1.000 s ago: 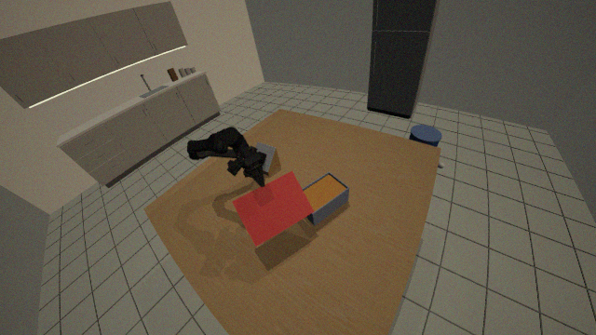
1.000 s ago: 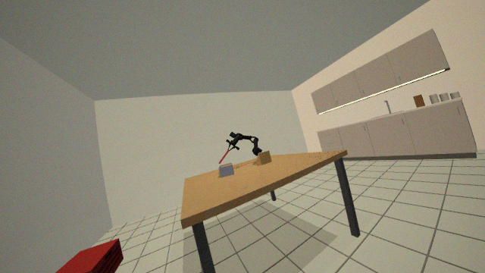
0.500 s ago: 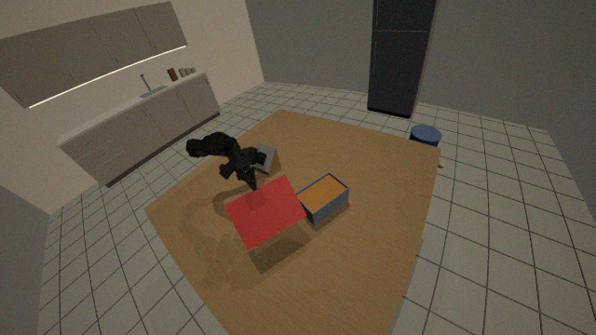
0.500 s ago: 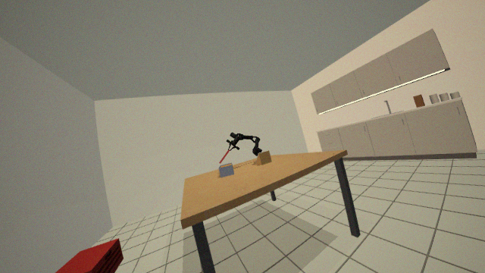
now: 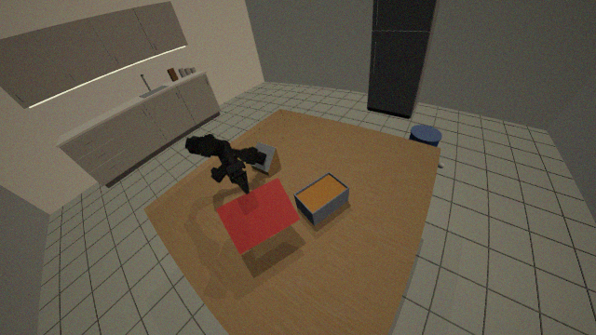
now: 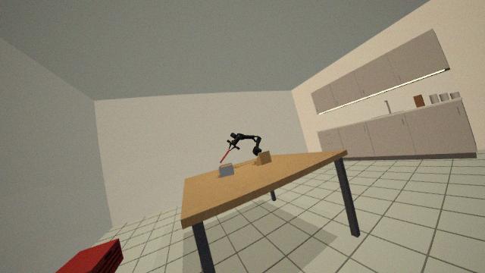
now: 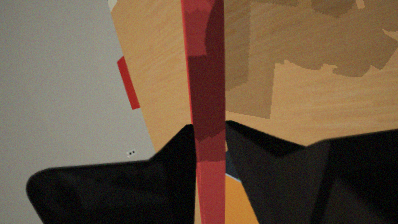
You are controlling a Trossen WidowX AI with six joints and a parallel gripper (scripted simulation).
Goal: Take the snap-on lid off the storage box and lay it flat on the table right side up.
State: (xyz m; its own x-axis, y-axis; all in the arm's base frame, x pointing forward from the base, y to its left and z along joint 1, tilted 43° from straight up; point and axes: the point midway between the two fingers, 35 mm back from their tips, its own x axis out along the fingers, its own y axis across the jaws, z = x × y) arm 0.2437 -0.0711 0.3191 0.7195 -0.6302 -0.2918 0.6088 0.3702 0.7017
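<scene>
Now: gripper tip 6 cm short of the lid, 5 cm above it and 2 cm to the left of it. The rest, counted from my gripper tip: storage box: 23 cm to the left, 19 cm below, 15 cm ahead.
</scene>
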